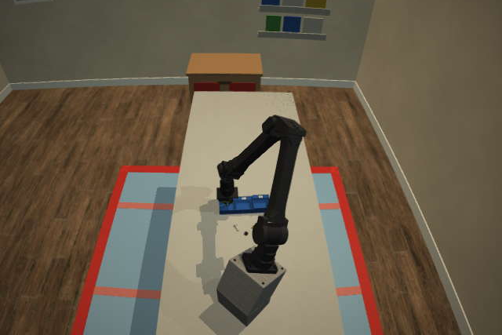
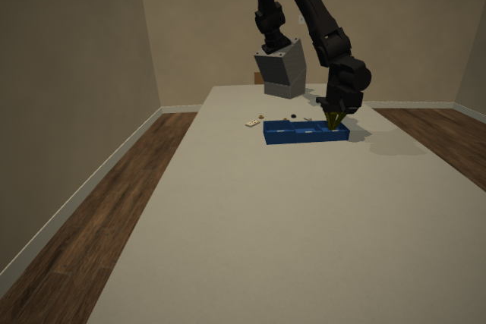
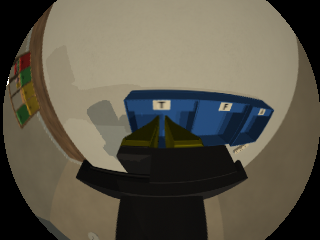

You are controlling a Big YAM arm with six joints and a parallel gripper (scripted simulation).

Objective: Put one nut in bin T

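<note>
Now: hand 18 cm past the black nut, 5 cm to the left of it and 2 cm above it. The rest, counted from my hand: small grey screw 13 cm behind, 2 cm below, 1 cm to the right; blue bin unit 8 cm to the right, 2 cm behind; white domino 21 cm to the right, 16 cm behind, 2 cm below.
</note>
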